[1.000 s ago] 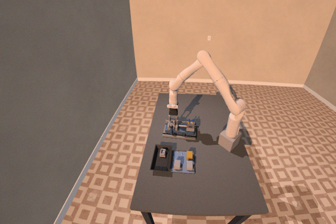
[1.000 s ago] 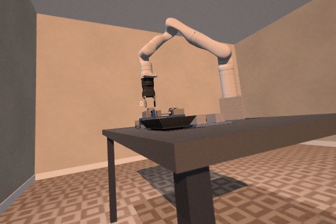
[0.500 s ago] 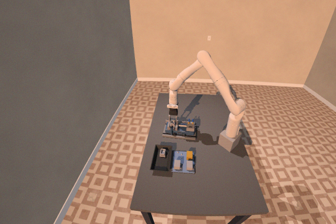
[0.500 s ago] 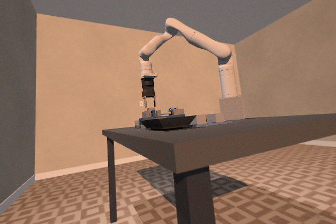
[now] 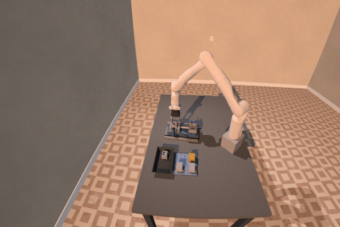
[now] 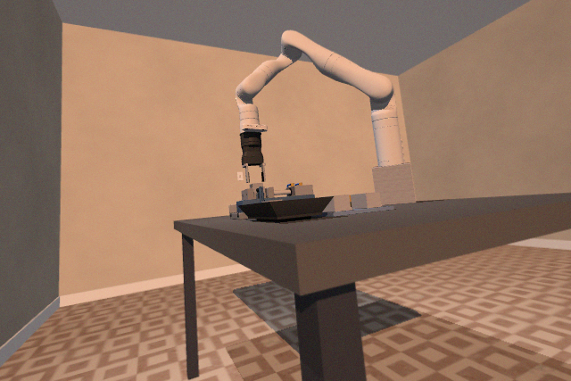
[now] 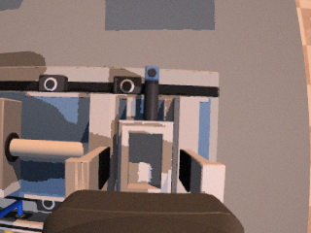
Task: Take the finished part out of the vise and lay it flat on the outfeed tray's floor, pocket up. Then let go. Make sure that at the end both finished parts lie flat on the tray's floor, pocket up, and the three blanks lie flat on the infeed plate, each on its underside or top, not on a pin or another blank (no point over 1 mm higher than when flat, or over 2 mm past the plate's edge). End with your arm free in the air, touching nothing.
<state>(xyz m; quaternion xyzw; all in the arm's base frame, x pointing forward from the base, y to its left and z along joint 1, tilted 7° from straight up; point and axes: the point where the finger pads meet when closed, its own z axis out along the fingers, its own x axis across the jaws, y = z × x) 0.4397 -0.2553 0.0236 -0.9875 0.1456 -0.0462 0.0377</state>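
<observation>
My gripper is now 10 cm above the vise, 6 cm past it and 2 cm to the right of it. Round my hand: blue fixture plate 35 cm to the left, 13 cm below, 3 cm behind; orange block 32 cm to the left, 11 cm below, 8 cm behind.
</observation>
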